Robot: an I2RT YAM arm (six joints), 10 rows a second.
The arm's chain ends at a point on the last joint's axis. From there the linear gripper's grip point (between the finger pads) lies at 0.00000 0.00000 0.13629 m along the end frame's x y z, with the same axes.
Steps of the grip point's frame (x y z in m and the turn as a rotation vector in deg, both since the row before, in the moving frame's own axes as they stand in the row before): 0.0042, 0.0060, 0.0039, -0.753, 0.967, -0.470; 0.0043, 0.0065, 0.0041, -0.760, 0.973, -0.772; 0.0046, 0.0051, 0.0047, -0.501, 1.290, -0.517; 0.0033, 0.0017, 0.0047, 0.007, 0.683, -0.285; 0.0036, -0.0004, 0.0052, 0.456, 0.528, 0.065; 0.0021, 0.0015, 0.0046, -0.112, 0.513, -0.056; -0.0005, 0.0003, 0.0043, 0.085, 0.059, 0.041
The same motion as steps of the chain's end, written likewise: 0.0019, 0.0042, 0.0039, -0.753, 0.967, -0.470; 0.0020, 0.0047, 0.0041, -0.760, 0.973, -0.772; 0.0015, 0.0039, 0.0047, -0.501, 1.290, -0.517; 0.0017, 0.0017, 0.0047, 0.007, 0.683, -0.285; 0.0023, 0.0007, 0.0052, 0.456, 0.528, 0.065; 0.0009, 0.0012, 0.0046, -0.112, 0.513, -0.056; -0.0006, 0.0005, 0.0043, 0.085, 0.059, 0.041
